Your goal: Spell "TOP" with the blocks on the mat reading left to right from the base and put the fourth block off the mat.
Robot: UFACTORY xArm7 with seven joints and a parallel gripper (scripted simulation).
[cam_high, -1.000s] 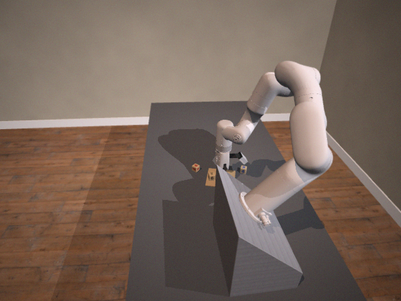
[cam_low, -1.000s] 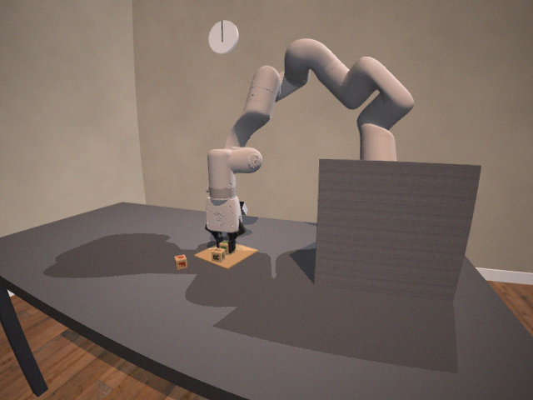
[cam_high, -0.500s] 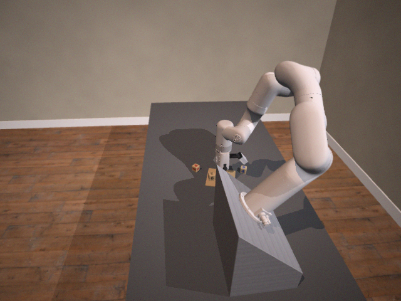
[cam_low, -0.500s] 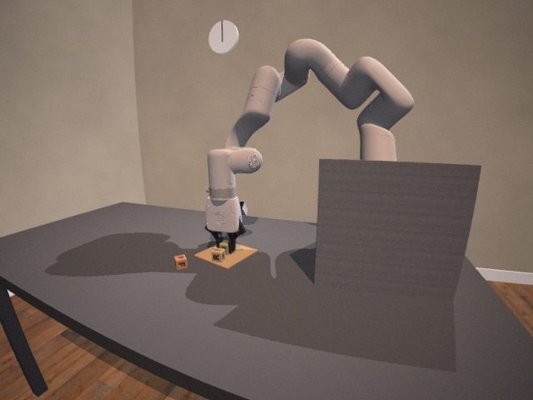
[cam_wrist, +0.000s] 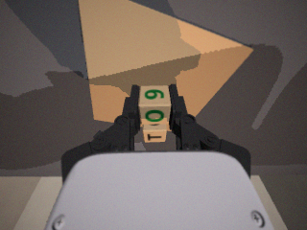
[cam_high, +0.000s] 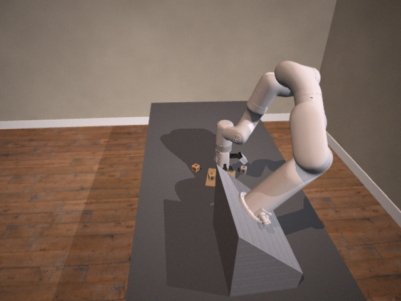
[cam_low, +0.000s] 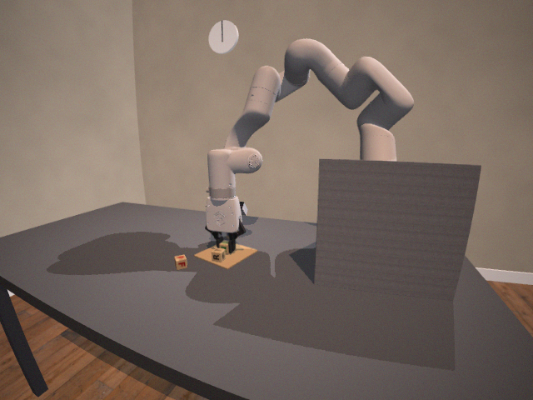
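The tan mat lies 30 mm below my hand. Also, from my hand: blue-lettered block: 30 mm ahead, 130 mm to the right, 10 mm below.
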